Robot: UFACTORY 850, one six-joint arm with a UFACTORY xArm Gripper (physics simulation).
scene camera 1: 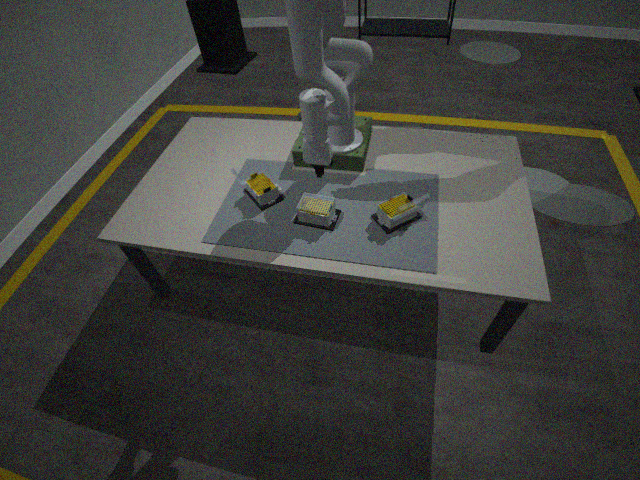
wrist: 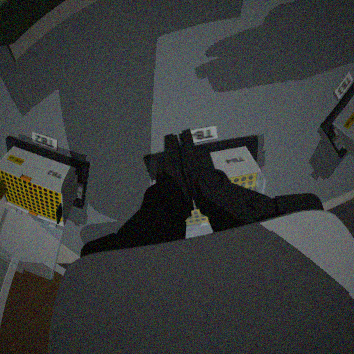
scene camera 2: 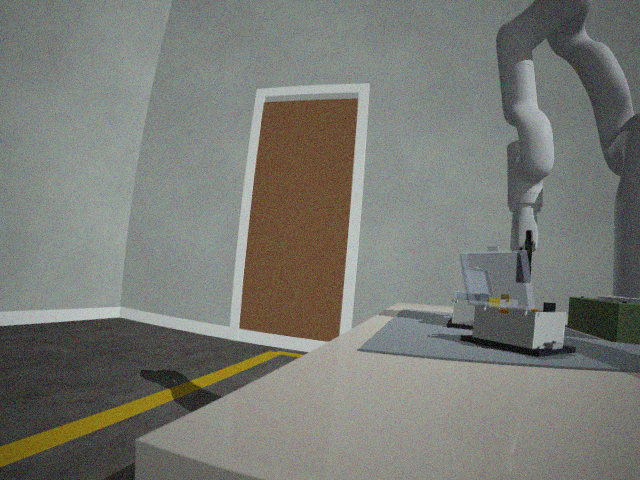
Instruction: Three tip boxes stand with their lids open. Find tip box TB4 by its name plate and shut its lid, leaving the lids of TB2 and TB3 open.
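Note:
Tip box TB4 [scene camera 1: 314,218] [wrist: 234,161] is the middle box; its name plate [wrist: 206,134] is partly behind the fingers in the wrist view. Its clear lid [scene camera 1: 316,203] lies over the yellow rack and looks down; whether it is fully seated I cannot tell. TB2 [scene camera 1: 400,219] [scene camera 2: 502,326] [wrist: 44,162], at the right in scene camera 1, has its clear lid [scene camera 2: 498,268] standing open. TB3 [scene camera 1: 266,196] [wrist: 348,124], at the left, has its lid leaning open. My gripper [scene camera 1: 320,175] [scene camera 2: 524,280] [wrist: 183,150] is shut and empty, raised on the base side of TB4.
The boxes stand on a blue-grey mat [scene camera 1: 361,253] [scene camera 2: 403,346] on the pale table [scene camera 1: 485,248] [scene camera 2: 310,413]. The arm's green base block [scene camera 1: 330,163] [scene camera 2: 594,316] is at the back of the table. TB2's raised lid stands in front of the gripper in scene camera 2.

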